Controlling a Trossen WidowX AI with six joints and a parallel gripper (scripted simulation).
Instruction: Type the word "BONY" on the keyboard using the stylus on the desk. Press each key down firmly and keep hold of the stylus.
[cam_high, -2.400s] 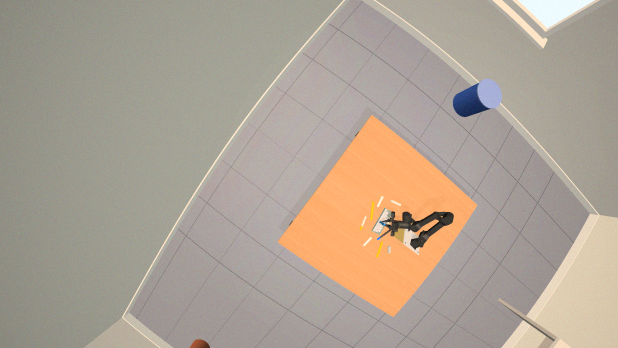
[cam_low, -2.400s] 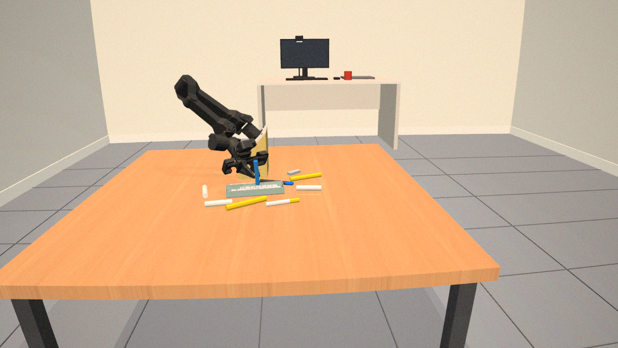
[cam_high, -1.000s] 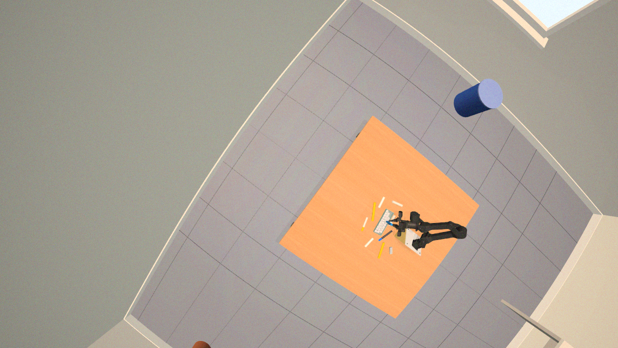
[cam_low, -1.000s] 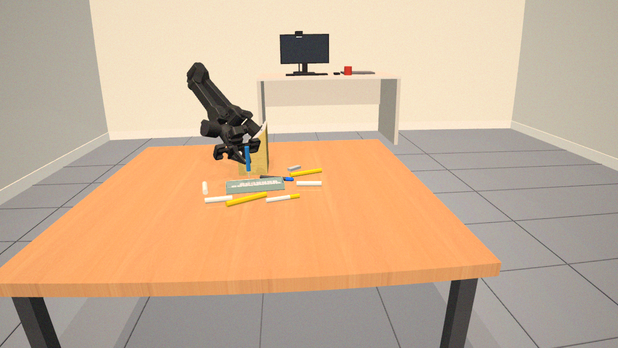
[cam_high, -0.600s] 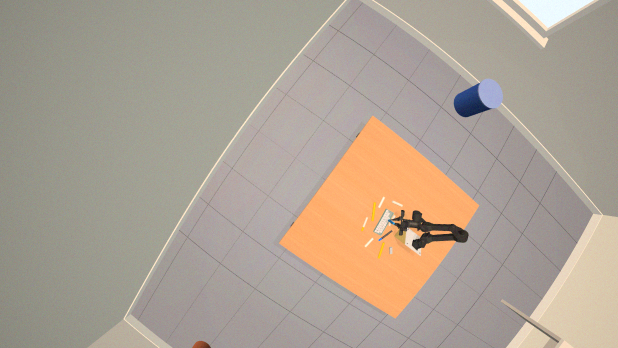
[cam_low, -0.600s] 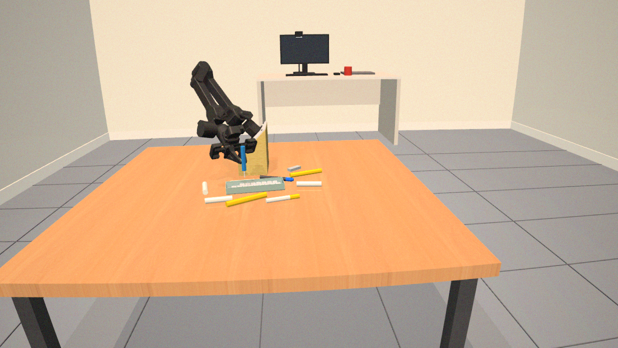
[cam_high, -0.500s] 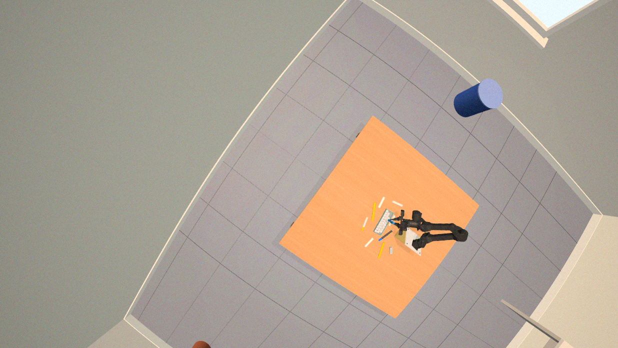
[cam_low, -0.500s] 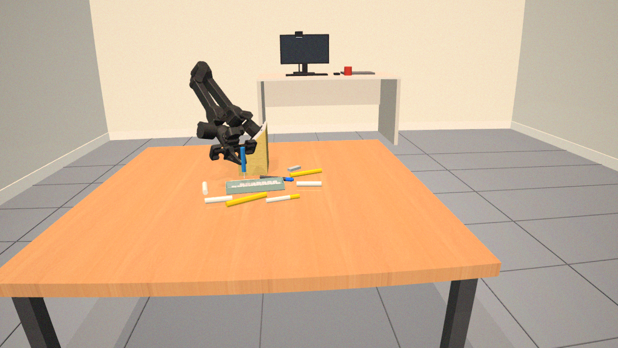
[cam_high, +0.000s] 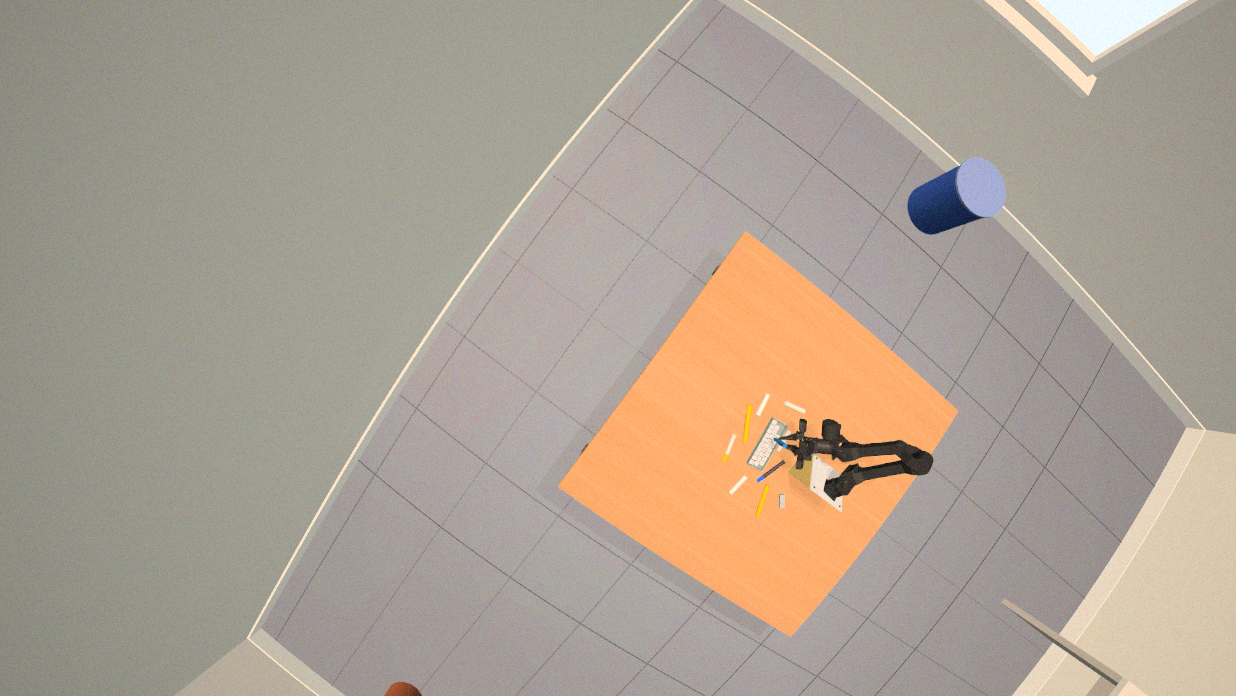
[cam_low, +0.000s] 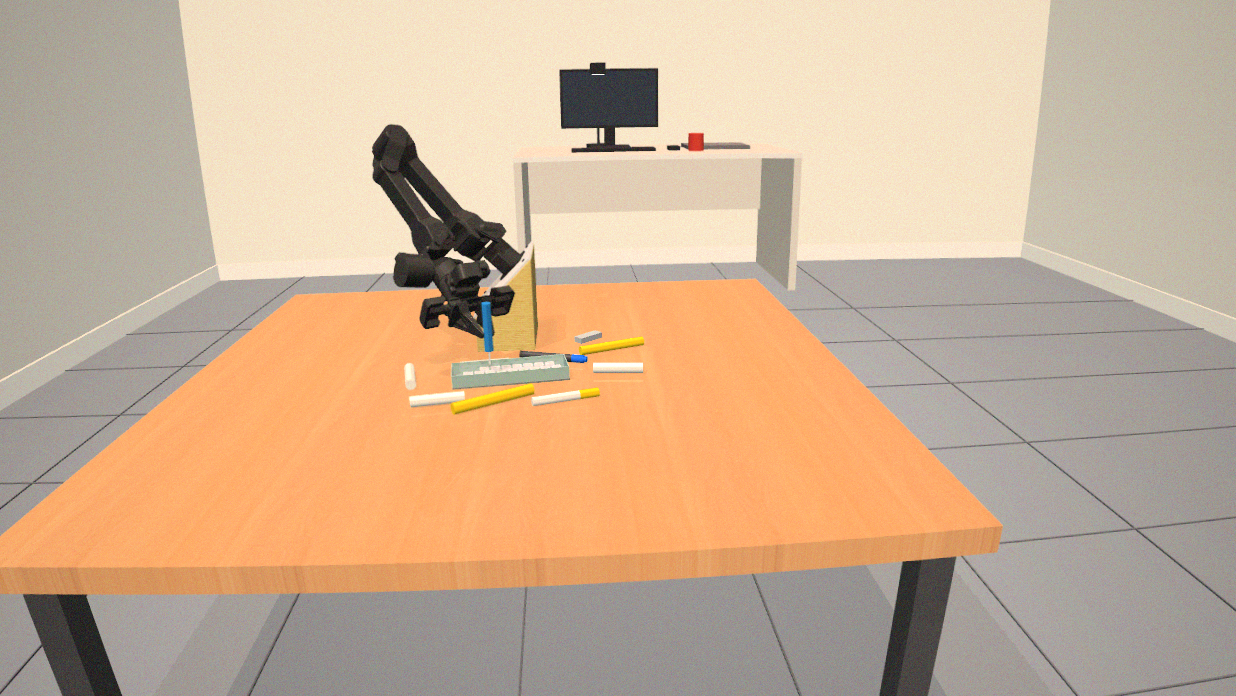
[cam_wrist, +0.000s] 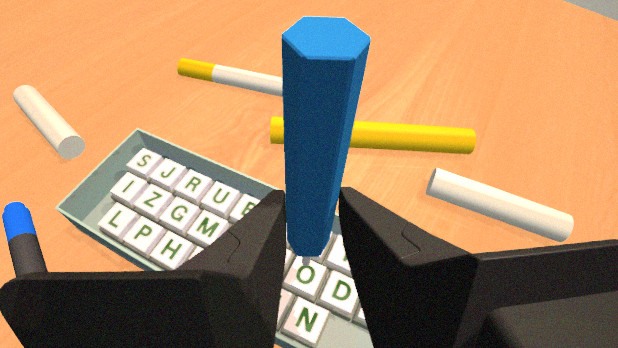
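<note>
Right now my gripper tip is 20 mm above the blue stylus. Round my gripper tip: yellow marker: 110 mm ahead, 30 mm to the left, 80 mm below; then N key: 20 mm behind, 20 mm to the right, 70 mm below; then D key: 20 mm to the right, 70 mm below.
</note>
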